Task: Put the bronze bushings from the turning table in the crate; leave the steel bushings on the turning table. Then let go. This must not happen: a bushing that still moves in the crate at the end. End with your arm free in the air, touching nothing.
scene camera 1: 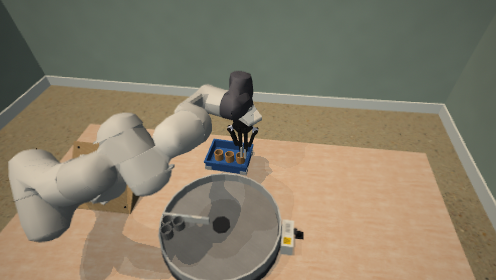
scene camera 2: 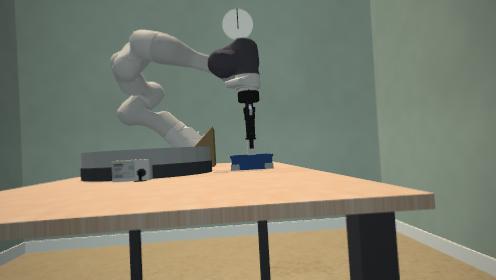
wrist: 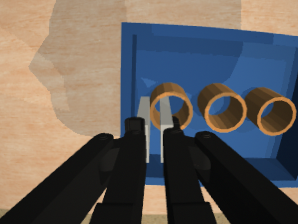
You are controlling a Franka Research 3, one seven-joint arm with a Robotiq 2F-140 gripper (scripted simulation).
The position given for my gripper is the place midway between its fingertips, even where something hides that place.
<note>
I see my gripper [scene camera 2: 251,158], a bronze bushing [wrist: 234,115], a bronze bushing [wrist: 185,114], a bronze bushing [wrist: 256,100] and a blue crate [scene camera 1: 225,145].
My gripper is seen too in the wrist view [wrist: 154,110]. The blue crate also shows in the wrist view [wrist: 192,59].
</note>
